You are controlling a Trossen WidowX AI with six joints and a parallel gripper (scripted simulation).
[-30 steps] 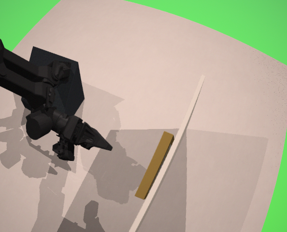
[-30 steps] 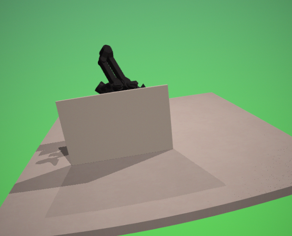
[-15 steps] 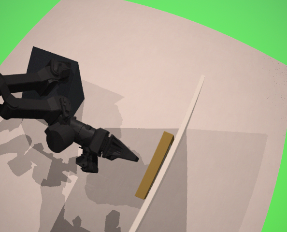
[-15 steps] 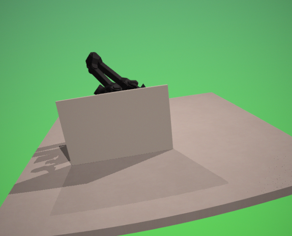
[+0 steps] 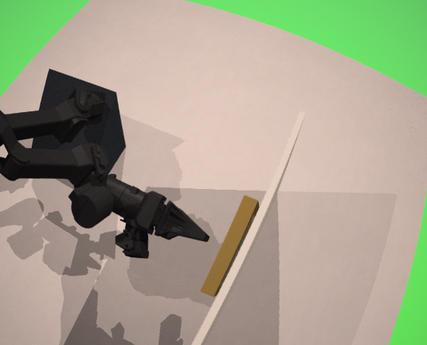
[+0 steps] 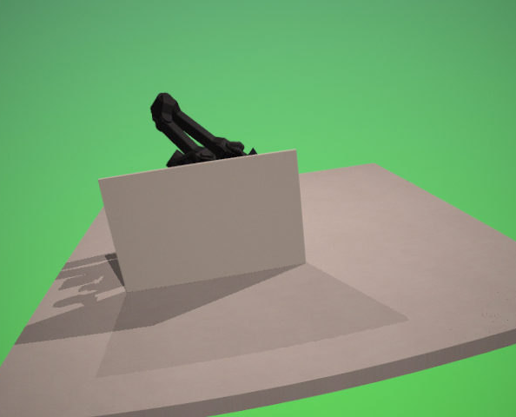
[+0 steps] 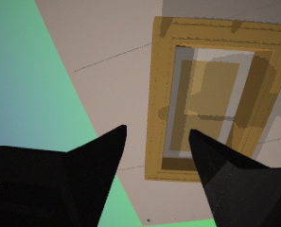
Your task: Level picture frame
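The picture frame is 50 mm below my gripper tip, 50 mm ahead of it and 10 mm to the left of it. Round my gripper tip: thin upright wall: 60 mm below, 60 mm ahead.
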